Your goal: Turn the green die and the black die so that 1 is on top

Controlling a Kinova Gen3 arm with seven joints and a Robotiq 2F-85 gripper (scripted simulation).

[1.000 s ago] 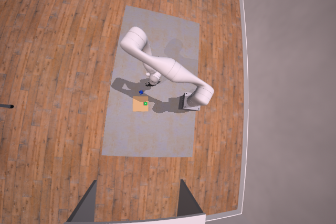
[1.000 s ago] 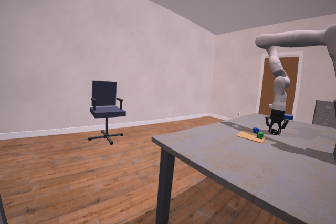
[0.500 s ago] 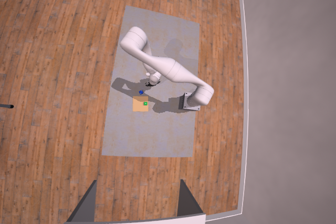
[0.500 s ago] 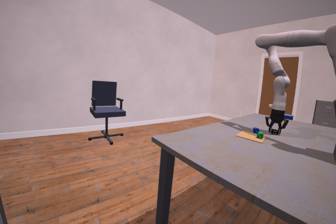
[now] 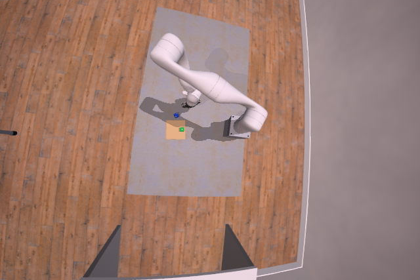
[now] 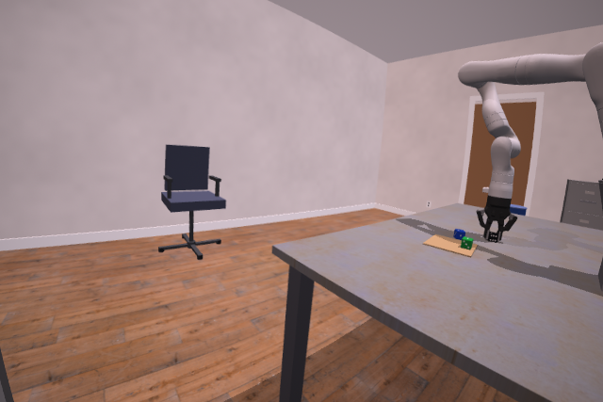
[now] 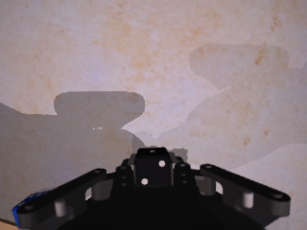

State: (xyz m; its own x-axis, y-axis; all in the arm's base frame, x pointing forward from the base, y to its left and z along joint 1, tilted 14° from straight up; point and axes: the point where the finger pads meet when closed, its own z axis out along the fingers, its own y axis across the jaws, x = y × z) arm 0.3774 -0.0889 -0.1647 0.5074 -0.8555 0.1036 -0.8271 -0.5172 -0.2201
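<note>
My hand is right at the black die. Also, from my hand: blue die (80 mm ahead, 100 mm to the left); tan mat (50 mm ahead, 200 mm to the left, 20 mm below); green die (10 mm ahead, 190 mm to the left).
</note>
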